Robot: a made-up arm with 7 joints.
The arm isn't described. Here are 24 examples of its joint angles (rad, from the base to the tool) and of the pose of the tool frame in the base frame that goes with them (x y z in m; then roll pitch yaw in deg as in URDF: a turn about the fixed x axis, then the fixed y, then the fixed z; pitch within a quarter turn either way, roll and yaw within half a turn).
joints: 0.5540 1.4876 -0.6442 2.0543 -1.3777 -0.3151 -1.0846
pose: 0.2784 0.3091 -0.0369 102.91 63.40 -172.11
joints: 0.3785 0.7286 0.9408 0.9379 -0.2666 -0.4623 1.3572
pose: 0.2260 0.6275 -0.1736 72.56 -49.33 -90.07
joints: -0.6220 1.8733 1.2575 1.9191 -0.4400 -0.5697 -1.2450
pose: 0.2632 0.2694 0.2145 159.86 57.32 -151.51
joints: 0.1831 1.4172 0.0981 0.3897 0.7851 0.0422 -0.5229
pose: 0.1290 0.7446 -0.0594 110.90 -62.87 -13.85
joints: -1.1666 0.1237 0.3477 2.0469 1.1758 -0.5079 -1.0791
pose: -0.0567 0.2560 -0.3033 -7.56 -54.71 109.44
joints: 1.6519 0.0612 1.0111 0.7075 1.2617 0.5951 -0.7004
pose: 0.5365 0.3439 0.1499 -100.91 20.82 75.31
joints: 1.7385 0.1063 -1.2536 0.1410 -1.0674 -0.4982 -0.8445
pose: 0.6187 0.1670 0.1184 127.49 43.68 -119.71
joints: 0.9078 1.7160 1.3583 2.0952 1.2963 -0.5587 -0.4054
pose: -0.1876 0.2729 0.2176 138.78 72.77 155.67
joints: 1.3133 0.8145 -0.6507 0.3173 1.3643 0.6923 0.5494
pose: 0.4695 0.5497 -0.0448 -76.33 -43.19 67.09
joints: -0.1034 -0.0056 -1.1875 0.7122 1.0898 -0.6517 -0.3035
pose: 0.0172 -0.0482 -0.5611 -33.14 -39.11 29.06
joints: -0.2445 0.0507 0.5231 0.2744 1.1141 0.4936 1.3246
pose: -0.0796 0.2140 -0.6167 -76.11 17.68 92.07
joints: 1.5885 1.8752 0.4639 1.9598 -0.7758 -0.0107 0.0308
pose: -0.1882 0.3019 0.2507 -147.44 -4.50 -23.71
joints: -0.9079 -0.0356 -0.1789 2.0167 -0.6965 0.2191 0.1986
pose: 0.0174 0.0849 -0.3322 25.61 -42.25 -49.86
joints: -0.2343 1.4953 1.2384 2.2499 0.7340 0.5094 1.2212
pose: 0.1258 0.2898 0.1912 60.42 -20.46 -121.83
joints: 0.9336 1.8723 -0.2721 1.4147 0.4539 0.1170 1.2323
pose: 0.1474 0.5211 0.2543 59.48 -19.74 -80.72
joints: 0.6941 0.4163 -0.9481 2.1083 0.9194 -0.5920 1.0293
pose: 0.2718 0.0129 -0.0862 121.43 -28.47 107.10
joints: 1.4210 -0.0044 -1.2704 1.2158 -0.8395 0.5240 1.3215
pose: 0.4384 -0.1359 0.0200 44.07 20.92 -117.41
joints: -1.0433 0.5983 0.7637 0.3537 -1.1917 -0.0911 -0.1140
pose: -0.3632 0.5470 -0.3005 11.92 52.02 -53.16
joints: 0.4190 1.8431 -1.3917 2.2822 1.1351 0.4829 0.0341
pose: 0.1139 0.3225 -0.1539 -5.82 -12.58 -36.07
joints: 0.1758 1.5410 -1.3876 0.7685 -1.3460 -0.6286 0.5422
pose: 0.0778 0.6802 -0.2157 -64.96 -0.02 -147.05
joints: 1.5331 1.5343 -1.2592 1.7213 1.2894 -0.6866 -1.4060
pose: 0.3022 0.4092 0.0817 -120.64 -32.49 -174.15
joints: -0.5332 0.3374 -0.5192 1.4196 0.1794 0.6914 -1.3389
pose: 0.0235 0.1218 -0.4785 69.07 -5.53 -27.02
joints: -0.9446 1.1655 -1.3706 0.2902 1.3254 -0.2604 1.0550
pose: -0.2517 0.6761 -0.2036 -26.72 42.50 -21.77
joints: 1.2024 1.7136 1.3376 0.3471 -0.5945 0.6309 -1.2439
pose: -0.1666 0.7340 0.0902 20.92 -58.94 154.29
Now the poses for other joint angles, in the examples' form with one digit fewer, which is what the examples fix.
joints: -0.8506 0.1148 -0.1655 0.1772 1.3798 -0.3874 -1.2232
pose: -0.434 0.204 -0.452 107.8 -8.0 56.6
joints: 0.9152 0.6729 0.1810 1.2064 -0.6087 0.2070 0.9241
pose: 0.416 0.452 0.036 76.6 -36.8 -78.6
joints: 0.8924 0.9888 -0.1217 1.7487 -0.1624 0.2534 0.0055
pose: 0.328 0.347 0.121 137.5 -17.4 -106.9
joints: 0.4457 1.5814 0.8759 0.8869 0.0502 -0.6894 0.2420
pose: 0.056 0.658 0.236 153.7 0.3 -92.0
